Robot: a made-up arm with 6 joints. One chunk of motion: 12 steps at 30 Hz.
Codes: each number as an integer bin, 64 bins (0 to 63) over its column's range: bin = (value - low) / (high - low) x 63, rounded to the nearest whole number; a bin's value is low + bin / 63 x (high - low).
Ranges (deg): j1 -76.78..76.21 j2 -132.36..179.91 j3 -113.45..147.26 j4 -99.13..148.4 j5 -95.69..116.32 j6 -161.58..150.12
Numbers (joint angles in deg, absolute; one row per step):
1: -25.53 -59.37 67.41 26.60 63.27 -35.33
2: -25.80 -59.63 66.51 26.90 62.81 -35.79
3: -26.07 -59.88 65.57 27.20 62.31 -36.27
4: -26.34 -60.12 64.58 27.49 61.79 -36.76
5: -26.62 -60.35 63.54 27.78 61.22 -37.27
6: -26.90 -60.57 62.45 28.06 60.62 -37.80
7: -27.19 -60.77 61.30 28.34 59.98 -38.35
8: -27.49 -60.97 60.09 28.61 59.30 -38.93
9: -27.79 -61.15 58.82 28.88 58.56 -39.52
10: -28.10 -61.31 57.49 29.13 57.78 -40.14
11: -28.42 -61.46 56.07 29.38 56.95 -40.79
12: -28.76 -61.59 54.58 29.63 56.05 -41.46
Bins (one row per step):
1: 21 15 44 32 47 26
2: 21 15 43 32 47 25
3: 21 15 43 32 47 25
4: 21 15 43 32 47 25
5: 21 15 43 32 47 25
6: 21 14 43 32 46 25
7: 20 14 42 32 46 25
8: 20 14 42 33 46 25
9: 20 14 42 33 46 25
10: 20 14 41 33 46 25
11: 20 14 41 33 45 24
12: 20 14 41 33 45 24

